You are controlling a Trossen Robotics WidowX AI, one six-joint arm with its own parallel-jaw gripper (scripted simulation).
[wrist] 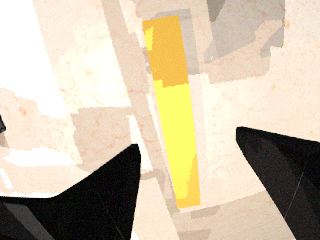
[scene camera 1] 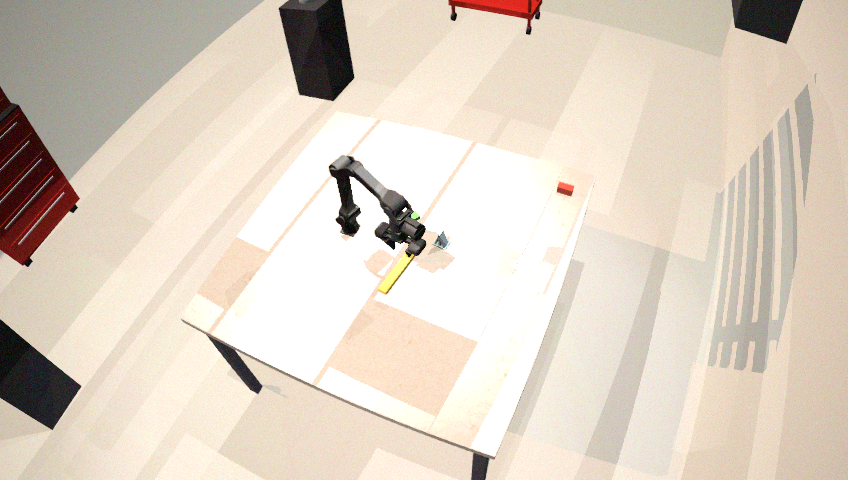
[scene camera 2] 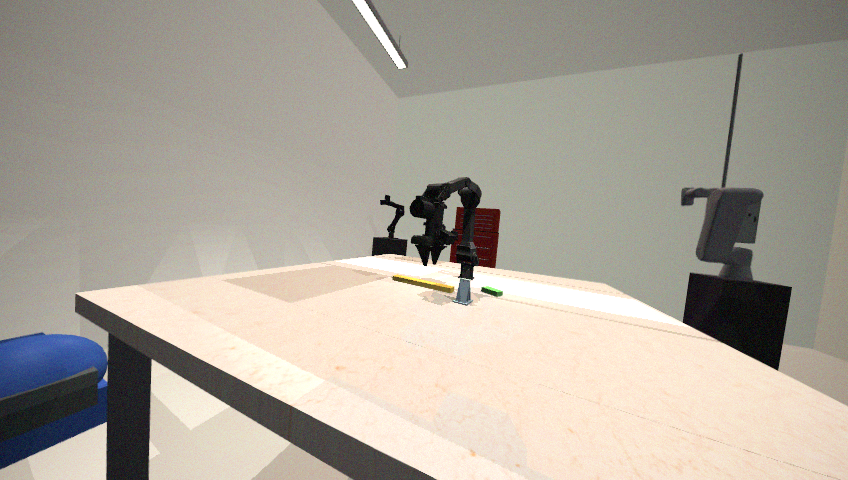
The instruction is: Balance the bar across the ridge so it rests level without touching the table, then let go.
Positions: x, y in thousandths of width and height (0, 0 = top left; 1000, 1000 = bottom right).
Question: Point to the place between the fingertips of my gripper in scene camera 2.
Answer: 506, 553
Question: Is my gripper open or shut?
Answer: Open.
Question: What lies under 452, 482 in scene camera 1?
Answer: My gripper.
